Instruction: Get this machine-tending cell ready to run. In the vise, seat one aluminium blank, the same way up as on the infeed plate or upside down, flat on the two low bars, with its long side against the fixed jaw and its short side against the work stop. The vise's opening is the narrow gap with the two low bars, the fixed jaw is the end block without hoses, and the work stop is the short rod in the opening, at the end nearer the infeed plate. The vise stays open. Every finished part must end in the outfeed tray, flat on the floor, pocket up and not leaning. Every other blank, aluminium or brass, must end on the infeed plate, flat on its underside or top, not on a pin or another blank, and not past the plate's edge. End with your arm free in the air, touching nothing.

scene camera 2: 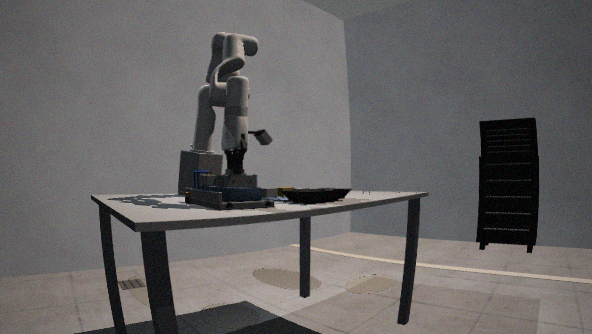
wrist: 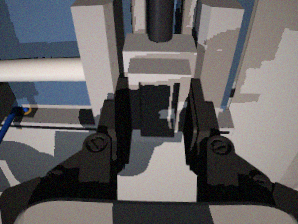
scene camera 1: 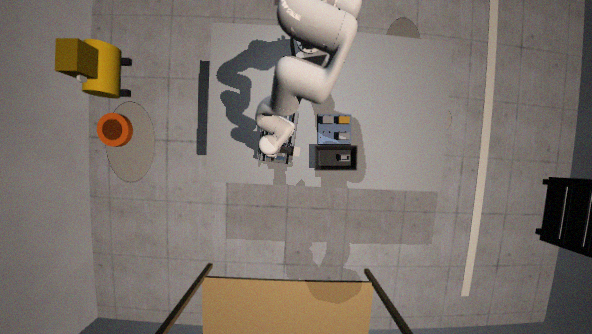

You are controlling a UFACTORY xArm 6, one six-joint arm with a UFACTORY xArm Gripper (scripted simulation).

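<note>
You'd find my gripper [scene camera 2: 234, 173] here, and the wrist view has my gripper too [wrist: 158, 96].
</note>
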